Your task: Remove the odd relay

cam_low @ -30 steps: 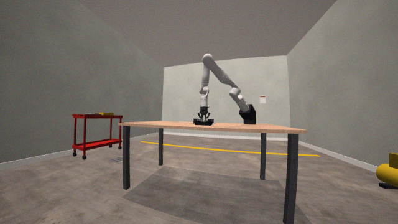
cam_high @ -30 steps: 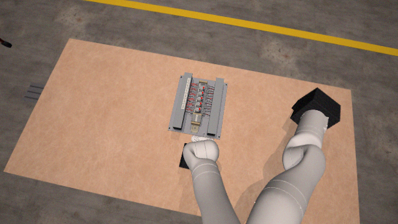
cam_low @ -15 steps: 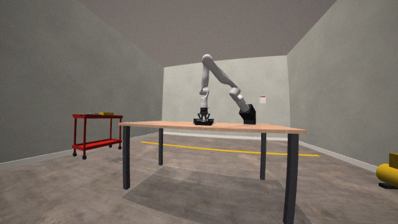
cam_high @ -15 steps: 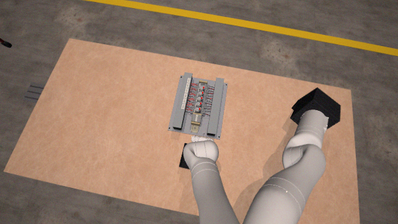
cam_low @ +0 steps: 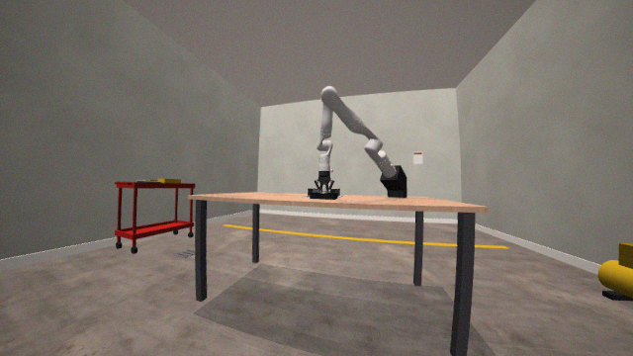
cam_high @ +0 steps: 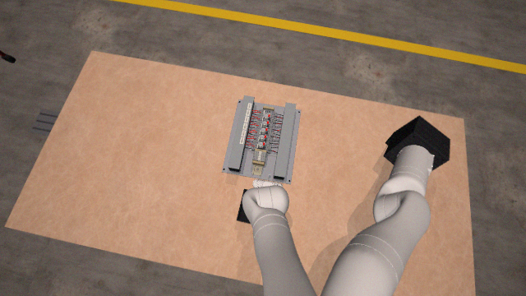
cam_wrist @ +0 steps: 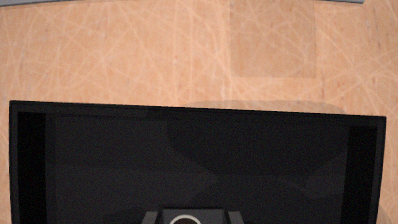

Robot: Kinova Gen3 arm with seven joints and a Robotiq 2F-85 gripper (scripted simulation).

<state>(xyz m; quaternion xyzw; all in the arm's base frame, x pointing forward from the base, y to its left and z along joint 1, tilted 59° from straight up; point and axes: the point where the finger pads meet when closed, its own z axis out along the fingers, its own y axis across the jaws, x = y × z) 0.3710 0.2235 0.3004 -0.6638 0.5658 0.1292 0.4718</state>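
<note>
Now: the dark relay 10 mm below my hand. Also, from my hand: grey relay panel: 140 mm ahead, 240 mm to the right; black parts tray: 20 mm below.
</note>
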